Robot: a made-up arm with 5 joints. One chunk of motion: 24 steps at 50 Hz.
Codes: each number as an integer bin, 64 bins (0 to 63) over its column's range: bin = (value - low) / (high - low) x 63, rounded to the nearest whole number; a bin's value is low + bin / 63 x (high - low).
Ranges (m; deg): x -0.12..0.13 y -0.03..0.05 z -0.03..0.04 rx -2..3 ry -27..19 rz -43..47
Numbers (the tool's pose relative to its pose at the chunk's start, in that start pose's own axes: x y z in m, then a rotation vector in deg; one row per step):
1: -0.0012 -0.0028 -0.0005 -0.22 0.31 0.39
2: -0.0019 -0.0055 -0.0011 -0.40 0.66 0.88
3: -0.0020 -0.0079 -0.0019 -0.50 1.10 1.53
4: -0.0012 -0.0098 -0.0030 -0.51 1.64 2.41
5: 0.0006 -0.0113 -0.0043 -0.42 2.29 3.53
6: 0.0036 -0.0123 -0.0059 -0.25 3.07 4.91
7: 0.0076 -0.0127 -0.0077 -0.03 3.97 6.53
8: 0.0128 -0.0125 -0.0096 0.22 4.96 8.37
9: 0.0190 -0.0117 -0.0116 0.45 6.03 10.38
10: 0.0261 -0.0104 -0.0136 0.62 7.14 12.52
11: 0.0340 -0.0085 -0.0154 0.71 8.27 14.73
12: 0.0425 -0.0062 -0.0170 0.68 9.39 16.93
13: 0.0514 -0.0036 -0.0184 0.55 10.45 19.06
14: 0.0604 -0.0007 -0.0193 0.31 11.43 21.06
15: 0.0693 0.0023 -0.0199 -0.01 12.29 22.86
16: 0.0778 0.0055 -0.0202 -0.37 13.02 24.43
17: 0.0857 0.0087 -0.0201 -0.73 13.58 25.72
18: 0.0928 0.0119 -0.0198 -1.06 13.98 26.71
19: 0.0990 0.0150 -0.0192 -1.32 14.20 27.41
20: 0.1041 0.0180 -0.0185 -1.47 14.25 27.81
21: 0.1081 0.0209 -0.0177 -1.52 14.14 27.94
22: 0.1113 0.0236 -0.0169 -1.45 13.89 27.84
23: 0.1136 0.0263 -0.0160 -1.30 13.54 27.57
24: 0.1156 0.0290 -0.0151 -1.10 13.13 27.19
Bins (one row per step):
1: 30 21 27 22 37 30
2: 30 19 26 20 38 31
3: 30 17 25 19 38 31
4: 30 16 24 19 39 32
5: 30 15 23 20 40 33
6: 31 14 22 22 41 34
7: 32 14 20 25 42 35
8: 33 14 18 28 44 36
9: 35 14 17 31 45 37
10: 37 15 15 33 47 39
11: 39 17 13 34 48 40
12: 41 19 12 34 50 42
13: 43 21 10 32 51 43
14: 45 23 10 29 53 45
15: 48 25 9 25 54 46
16: 50 28 9 21 55 47
17: 52 30 9 16 56 48
18: 54 33 9 12 56 49
19: 55 35 10 9 56 49
20: 56 38 10 7 56 50
21: 57 40 11 6 56 50
22: 58 42 12 7 56 50
23: 59 44 13 9 56 49
24: 59 46 13 11 55 49

